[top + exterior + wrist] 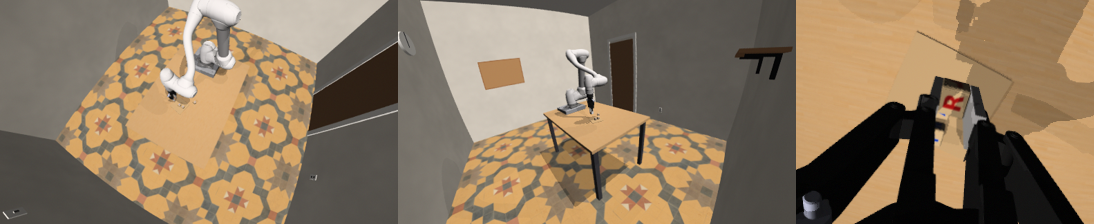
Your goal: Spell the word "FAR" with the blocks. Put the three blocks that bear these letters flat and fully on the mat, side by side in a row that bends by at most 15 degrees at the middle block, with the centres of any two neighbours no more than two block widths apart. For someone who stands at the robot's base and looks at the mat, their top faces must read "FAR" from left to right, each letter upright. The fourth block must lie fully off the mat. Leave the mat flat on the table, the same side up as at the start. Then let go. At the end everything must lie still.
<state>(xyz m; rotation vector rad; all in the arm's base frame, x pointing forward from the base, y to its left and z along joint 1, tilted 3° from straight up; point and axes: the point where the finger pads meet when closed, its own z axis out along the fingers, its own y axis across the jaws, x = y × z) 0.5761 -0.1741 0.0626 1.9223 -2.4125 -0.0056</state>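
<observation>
Now: hand 30 mm above the R block. Also, from my hand: tan mat (10 mm ahead, 40 mm to the left, 130 mm below).
</observation>
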